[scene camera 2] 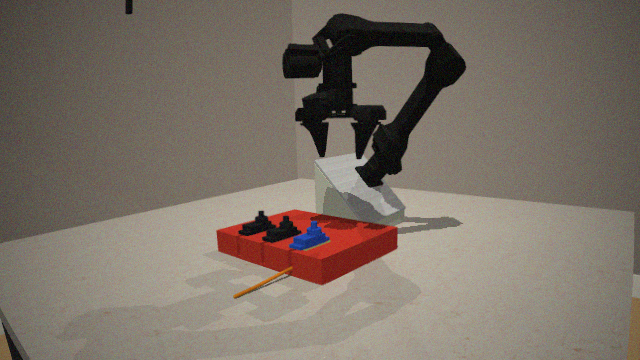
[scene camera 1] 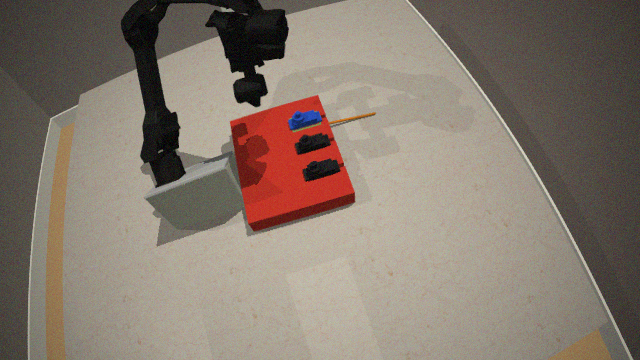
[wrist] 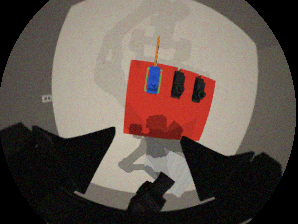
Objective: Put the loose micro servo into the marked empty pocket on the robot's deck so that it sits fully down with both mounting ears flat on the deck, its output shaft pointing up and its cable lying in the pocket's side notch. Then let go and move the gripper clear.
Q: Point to a red deck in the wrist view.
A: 159, 115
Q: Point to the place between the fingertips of the gripper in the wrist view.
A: At 149, 135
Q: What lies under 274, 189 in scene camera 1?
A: A red deck.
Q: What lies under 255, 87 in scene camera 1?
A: The gripper.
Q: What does the gripper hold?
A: Nothing.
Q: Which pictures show the gripper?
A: Scene camera 2, scene camera 1 and the wrist view: all of them.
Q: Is the gripper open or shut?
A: Open.
